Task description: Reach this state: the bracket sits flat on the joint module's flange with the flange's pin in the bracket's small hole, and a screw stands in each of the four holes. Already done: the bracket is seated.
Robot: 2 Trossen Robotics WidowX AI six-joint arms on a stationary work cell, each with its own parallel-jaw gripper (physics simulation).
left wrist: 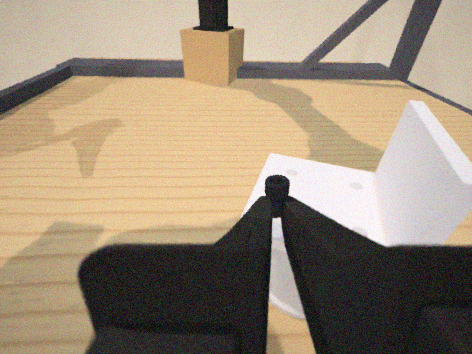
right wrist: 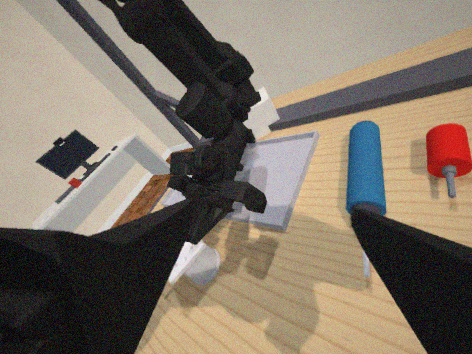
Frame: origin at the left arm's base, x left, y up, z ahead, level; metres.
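Seen in the pictures: left gripper, fingertip midpoint: (left wrist: 274, 205) (right wrist: 191, 243); right gripper, fingertip midpoint: (right wrist: 271, 211); left arm's base, link origin: (right wrist: 249, 102); right arm's base, link origin: (left wrist: 213, 29).
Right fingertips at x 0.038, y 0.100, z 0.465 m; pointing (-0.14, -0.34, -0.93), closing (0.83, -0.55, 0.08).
Note:
Offsets run from my right fingertips to a thing's top centre. "spot": to the spot under its first point.
My left gripper (left wrist: 274, 205) is shut on a black screw @[dx -0.173, dy -0.092, dz -0.097 m] (left wrist: 277, 187), held upright with its head above the fingertips. In the left wrist view it overlaps the left part of the white bracket (left wrist: 325, 182). The bracket's flat plate shows a few pale holes, and its other plate rises at the right. Below it part of the white joint module @[dx -0.205, dy -0.118, dz -0.098 m] (left wrist: 286, 287) shows between the fingers; the flange pin is hidden. In the right wrist view the bracket (right wrist: 184, 261) and joint module (right wrist: 204, 266) are below the left arm. My right gripper is open and empty.
A pale tray @[dx -0.166, dy -0.166, dz -0.316 m] (right wrist: 282, 172) lies behind the left arm. A blue-handled tool @[spot: dx +0.089, dy -0.142, dz -0.135 m] (right wrist: 365, 165) lies beyond the right finger, which overlaps its lower end. A red cylinder @[dx +0.162, dy -0.148, dz -0.112 m] (right wrist: 446, 146) with a grey shaft is at the far right. Dark frame rails (left wrist: 125, 68) edge the table.

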